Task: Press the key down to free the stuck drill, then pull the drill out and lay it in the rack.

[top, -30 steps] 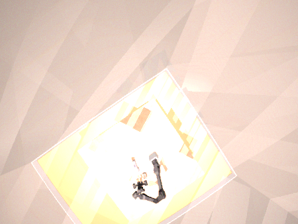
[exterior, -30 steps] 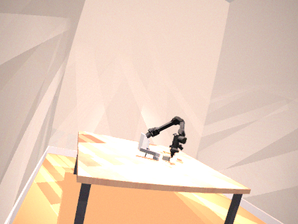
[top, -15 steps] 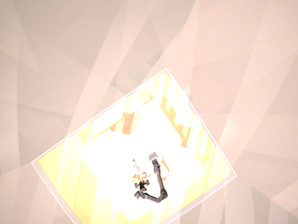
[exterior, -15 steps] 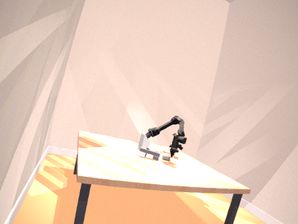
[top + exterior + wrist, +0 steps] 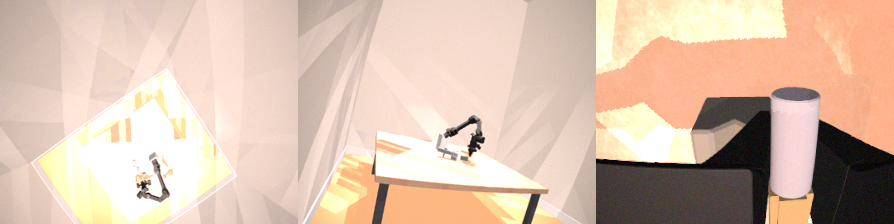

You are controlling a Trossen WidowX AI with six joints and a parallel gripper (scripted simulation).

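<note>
Now: the drill 40 mm to the right of my gripper tip, 40 mm above it and 10 mm behind it.
</note>
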